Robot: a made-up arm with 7 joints. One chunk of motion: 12 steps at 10 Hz.
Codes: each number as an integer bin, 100 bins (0 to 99) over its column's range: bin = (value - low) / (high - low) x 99, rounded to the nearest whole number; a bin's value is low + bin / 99 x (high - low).
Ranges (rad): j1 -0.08..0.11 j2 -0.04..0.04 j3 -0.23..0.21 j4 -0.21..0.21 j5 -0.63..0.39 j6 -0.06..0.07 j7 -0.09..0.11
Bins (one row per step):
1: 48 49 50 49 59 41 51
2: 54 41 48 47 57 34 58
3: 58 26 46 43 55 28 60
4: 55 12 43 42 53 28 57
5: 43 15 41 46 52 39 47
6: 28 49 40 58 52 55 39
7: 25 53 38 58 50 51 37
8: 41 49 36 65 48 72 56
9: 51 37 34 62 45 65 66
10: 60 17 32 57 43 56 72
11: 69 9 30 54 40 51 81
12: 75 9 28 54 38 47 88
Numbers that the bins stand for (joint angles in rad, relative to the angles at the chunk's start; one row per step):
1: 0.0121 -0.0004 -0.0078 -0.0021 -0.0221 -0.0062 0.0130
2: 0.0236 -0.0069 -0.0167 -0.0106 -0.0427 -0.0154 0.0272
3: 0.0313 -0.0190 -0.0256 -0.0276 -0.0633 -0.0232 0.0312
4: 0.0256 -0.0303 -0.0389 -0.0318 -0.0839 -0.0232 0.0252
5: 0.0025 -0.0279 -0.0478 -0.0148 -0.0942 -0.0088 0.0049
6: -0.0263 -0.0004 -0.0522 0.0361 -0.0942 0.0122 -0.0112
7: -0.0320 0.0028 -0.0611 0.0361 -0.1148 0.0070 -0.0153
8: -0.0013 -0.0004 -0.0700 0.0658 -0.1355 0.0345 0.0231
9: 0.0179 -0.0101 -0.0789 0.0530 -0.1664 0.0254 0.0433
10: 0.0352 -0.0263 -0.0878 0.0318 -0.1870 0.0135 0.0555
11: 0.0524 -0.0327 -0.0967 0.0191 -0.2179 0.0070 0.0736
12: 0.0639 -0.0327 -0.1056 0.0191 -0.2385 0.0017 0.0878

